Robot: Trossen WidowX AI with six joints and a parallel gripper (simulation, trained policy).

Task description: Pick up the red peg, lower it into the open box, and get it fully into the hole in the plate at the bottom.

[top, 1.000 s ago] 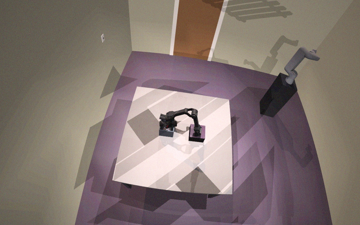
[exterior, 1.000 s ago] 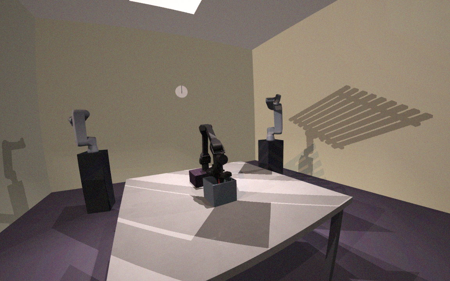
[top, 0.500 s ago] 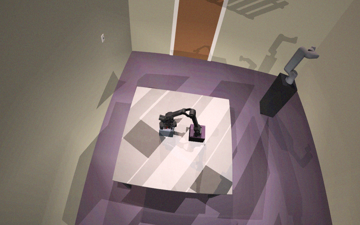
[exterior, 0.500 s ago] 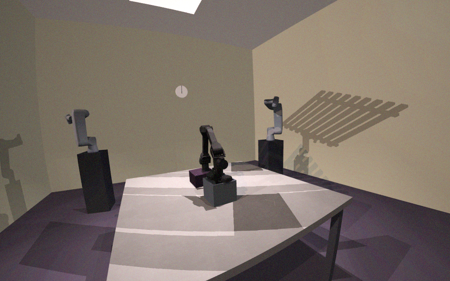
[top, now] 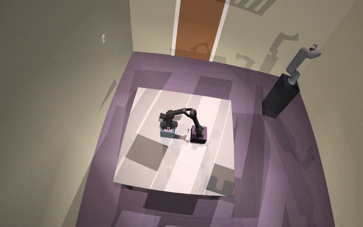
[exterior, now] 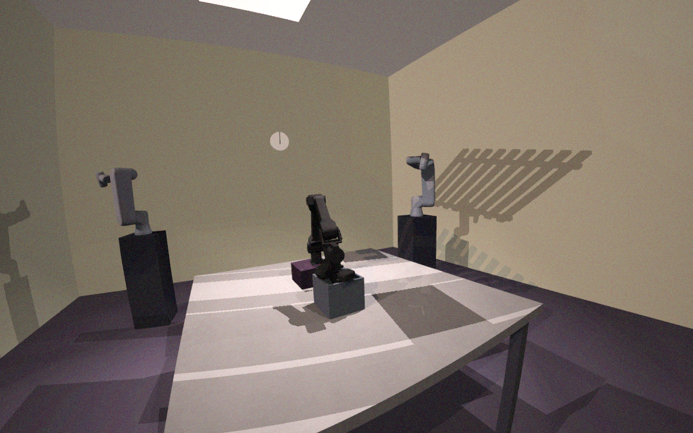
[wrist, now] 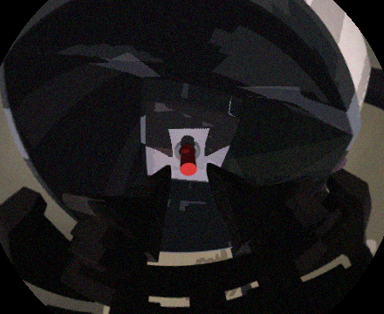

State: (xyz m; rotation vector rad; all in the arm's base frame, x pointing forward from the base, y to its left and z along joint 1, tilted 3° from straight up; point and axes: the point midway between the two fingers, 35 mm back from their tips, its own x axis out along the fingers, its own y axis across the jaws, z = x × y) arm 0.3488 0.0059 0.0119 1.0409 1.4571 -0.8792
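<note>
My gripper tip is now 3 cm above the red peg and 1 cm to the left of it. Also, from my gripper tip: plate (3 cm below, 1 cm to the right).
</note>
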